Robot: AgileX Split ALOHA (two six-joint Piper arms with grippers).
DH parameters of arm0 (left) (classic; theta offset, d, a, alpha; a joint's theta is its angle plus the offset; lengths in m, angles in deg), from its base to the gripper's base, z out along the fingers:
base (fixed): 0 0 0 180
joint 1: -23.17 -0.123 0 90
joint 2: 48 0 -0.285 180
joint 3: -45.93 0 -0.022 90
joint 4: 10.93 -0.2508 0 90
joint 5: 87.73 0 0.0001 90
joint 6: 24.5 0.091 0 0
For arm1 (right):
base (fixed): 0 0 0 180
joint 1: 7.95 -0.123 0 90
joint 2: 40.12 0 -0.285 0
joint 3: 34.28 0 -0.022 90
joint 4: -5.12 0.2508 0 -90
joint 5: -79.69 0 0.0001 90
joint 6: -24.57 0.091 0 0
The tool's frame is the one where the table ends.
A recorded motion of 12 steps. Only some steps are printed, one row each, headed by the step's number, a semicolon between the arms.
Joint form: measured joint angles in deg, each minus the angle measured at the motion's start. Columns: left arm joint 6, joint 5, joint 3, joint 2, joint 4, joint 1; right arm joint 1, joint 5, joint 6, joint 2, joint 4, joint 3.
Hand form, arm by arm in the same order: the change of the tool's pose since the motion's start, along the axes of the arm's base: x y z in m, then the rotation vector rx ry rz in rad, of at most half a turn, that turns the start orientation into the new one. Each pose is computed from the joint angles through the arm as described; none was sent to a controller.
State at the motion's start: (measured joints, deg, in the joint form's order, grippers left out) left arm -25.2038 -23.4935 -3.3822 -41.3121 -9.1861 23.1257; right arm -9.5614 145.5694 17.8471 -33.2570 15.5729 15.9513
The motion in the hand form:
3: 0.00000 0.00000 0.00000 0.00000 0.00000 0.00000; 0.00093 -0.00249 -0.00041 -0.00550 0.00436 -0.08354
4: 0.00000 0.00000 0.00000 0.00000 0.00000 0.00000; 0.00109 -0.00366 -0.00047 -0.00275 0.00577 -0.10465
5: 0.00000 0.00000 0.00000 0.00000 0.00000 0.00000; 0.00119 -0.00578 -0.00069 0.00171 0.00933 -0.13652
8: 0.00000 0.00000 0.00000 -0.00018 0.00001 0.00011; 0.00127 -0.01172 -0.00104 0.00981 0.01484 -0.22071
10: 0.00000 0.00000 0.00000 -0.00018 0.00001 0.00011; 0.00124 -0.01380 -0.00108 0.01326 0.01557 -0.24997
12: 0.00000 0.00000 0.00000 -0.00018 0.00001 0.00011; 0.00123 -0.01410 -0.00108 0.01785 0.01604 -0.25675
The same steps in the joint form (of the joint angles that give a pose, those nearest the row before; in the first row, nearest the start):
3: 0.00 0.00 0.00 0.00 0.00 0.00; 2.78 0.00 1.68 0.00 -2.04 0.00
4: 0.00 0.00 0.00 0.00 0.00 0.00; 2.99 -0.06 2.70 0.00 -2.87 0.00
5: 0.00 0.00 0.00 0.00 0.00 0.00; 3.05 -0.06 4.49 0.00 -4.35 0.00
8: -0.01 0.00 0.00 0.00 0.00 0.00; 3.12 -0.06 9.14 0.00 -8.46 0.00
10: -0.01 0.00 0.00 0.00 0.00 0.00; 3.12 -0.06 10.80 0.00 -9.89 0.00
12: -0.01 0.00 0.00 0.00 0.00 0.00; 3.12 -0.05 11.32 0.00 -10.10 0.00

